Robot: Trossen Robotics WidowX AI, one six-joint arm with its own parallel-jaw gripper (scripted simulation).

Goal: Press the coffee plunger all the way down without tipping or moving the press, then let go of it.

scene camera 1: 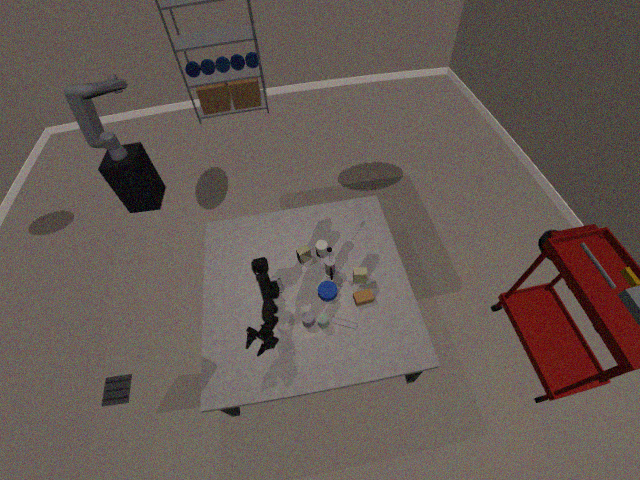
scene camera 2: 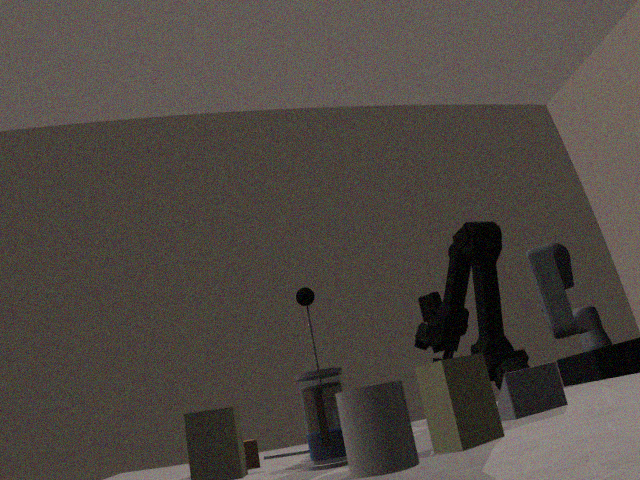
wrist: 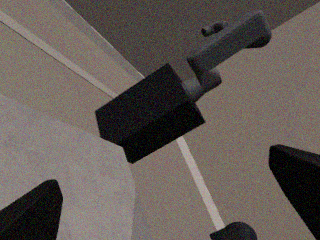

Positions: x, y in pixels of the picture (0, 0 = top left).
Scene:
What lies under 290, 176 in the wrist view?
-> My gripper.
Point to a coffee press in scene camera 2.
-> At 317, 389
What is my gripper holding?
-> Nothing.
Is my gripper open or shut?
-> Open.

